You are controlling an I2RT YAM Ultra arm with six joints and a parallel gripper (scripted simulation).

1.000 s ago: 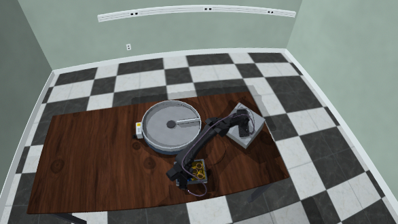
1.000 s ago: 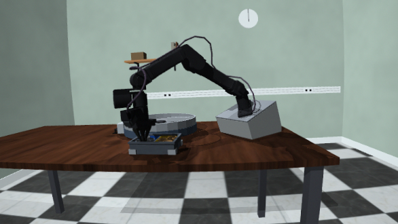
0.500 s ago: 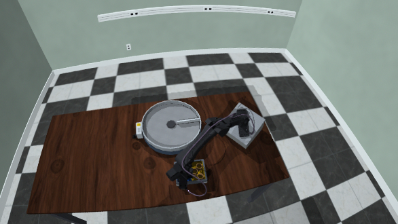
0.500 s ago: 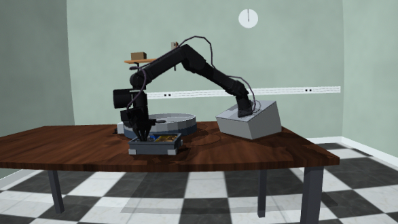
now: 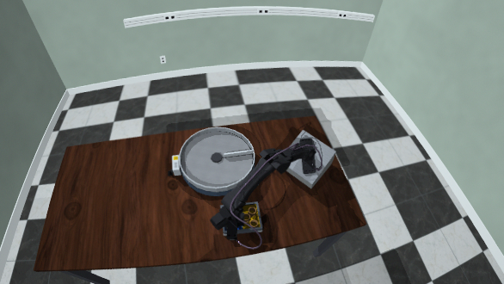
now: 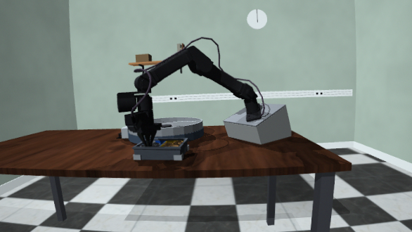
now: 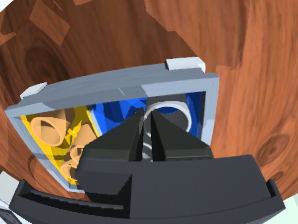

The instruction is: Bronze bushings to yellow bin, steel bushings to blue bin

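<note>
My hand is 4 cm to the left of the blue bin, 2 cm above it and 1 cm short of it. Round my hand: grey turntable 39 cm to the right, 12 cm ahead, 1 cm above; yellow bin 8 cm behind, 5 cm to the right, 2 cm below; bin tray 5 cm to the right, 4 cm behind, 2 cm below.
</note>
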